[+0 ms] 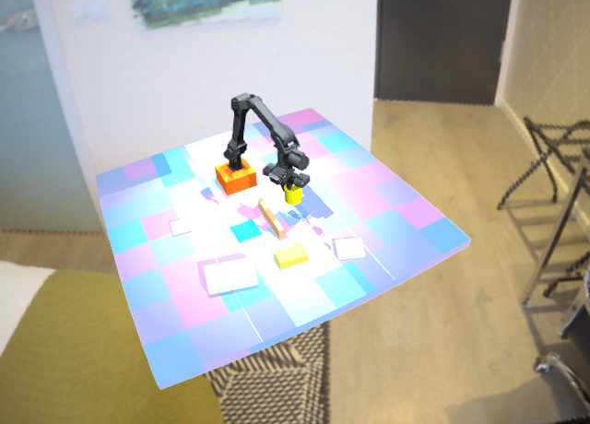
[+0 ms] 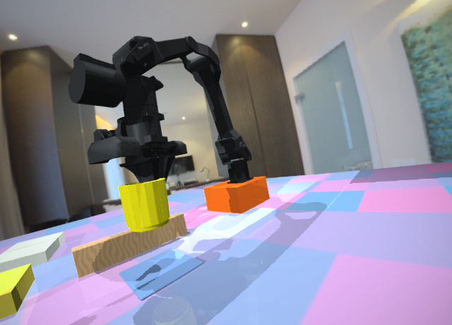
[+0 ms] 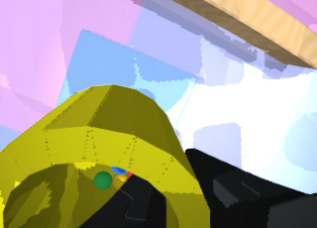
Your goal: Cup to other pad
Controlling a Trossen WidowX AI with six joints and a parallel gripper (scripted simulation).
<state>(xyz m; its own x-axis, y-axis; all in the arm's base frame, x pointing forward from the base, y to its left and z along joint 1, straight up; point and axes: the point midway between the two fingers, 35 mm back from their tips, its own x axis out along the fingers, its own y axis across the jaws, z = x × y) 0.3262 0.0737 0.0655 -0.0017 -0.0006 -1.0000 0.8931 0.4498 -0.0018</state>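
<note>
My gripper tip is now 20 cm to the left of the cyan pad, 11 cm above it and 1 cm short of it. Round my gripper tip: light blue pad: 11 cm below, 3 cm ahead, 2 cm to the left; then green marble: 3 cm to the left, 2 cm below, 2 cm ahead; then yellow cup: 2 cm ahead, 1 cm to the left.
</note>
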